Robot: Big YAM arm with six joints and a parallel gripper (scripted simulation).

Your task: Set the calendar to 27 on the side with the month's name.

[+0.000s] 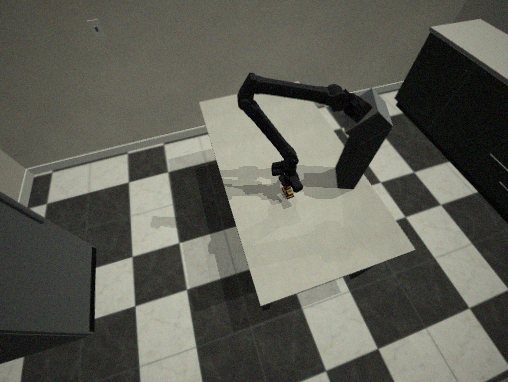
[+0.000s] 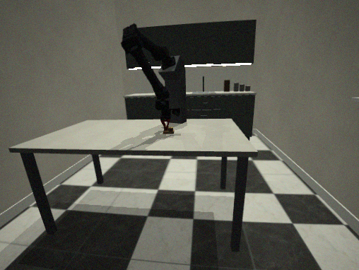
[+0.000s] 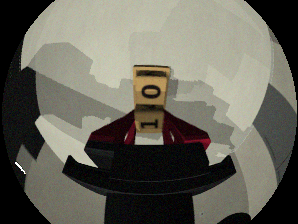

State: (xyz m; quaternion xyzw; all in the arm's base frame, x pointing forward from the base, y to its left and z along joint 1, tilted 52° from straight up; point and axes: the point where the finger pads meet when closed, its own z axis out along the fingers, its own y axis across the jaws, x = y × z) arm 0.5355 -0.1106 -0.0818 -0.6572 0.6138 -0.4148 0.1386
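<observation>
Right now the wooden tray is 20 mm to the left of my hand and 30 mm below it.
</observation>
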